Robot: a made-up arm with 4 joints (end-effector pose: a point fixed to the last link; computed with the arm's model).
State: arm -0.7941 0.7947 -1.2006 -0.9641
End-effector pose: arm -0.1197 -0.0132 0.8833 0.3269 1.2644 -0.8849
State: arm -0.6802 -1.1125 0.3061 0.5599
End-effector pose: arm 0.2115 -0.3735 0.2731 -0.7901 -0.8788 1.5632
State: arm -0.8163 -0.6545 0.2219 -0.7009
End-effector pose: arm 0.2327 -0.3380 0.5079 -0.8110 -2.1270 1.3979
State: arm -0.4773 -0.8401 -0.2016 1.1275
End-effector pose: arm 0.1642 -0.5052 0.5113 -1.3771 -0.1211 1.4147
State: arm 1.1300 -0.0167 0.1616 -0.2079
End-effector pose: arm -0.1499 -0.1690 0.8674 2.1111 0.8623 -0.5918
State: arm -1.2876 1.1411 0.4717 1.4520
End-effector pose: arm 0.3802 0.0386 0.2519 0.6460 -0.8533 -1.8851
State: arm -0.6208 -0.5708 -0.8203 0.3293
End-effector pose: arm 0.0053 -0.3804 0.7773 -2.2882 -0.7172 1.2900
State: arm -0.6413 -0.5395 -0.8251 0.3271
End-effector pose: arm 0.0140 -0.3720 0.7861 -2.2954 -0.7213 1.3325
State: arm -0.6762 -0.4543 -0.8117 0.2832
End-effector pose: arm 0.0418 -0.3457 0.8047 -2.3115 -0.7980 1.4602
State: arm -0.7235 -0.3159 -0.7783 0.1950
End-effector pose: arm 0.0860 -0.2973 0.8261 -2.3078 -0.9619 1.6787
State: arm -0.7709 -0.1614 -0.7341 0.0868
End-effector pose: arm 0.1303 -0.2376 0.8385 2.1817 1.1417 -1.8741
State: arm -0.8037 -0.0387 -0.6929 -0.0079
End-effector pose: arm 0.1600 -0.1872 0.8402 1.9133 1.2190 -1.8995
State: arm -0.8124 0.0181 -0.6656 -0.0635
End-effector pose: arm 0.1716 -0.1629 0.8385 1.7769 1.2622 -1.9045
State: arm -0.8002 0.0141 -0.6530 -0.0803
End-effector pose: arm 0.1705 -0.1636 0.8378 1.7652 1.2782 -1.8977
